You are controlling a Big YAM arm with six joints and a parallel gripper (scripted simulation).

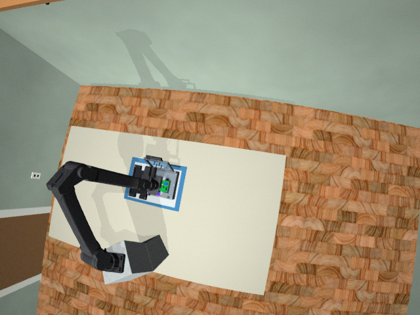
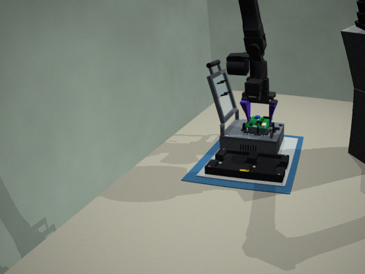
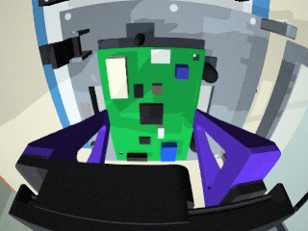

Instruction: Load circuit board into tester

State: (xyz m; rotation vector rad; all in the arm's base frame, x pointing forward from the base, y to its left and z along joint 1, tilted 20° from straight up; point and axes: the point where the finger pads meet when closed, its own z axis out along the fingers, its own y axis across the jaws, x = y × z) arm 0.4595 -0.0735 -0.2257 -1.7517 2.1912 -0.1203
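Right now the green circuit board is right at my hand. Round my hand: tester (4 cm ahead, 3 cm to the left, 2 cm above); then tester lid (12 cm ahead, 9 cm above, 2 cm to the right); then tester plate (2 cm below, 1 cm to the left, 1 cm ahead).
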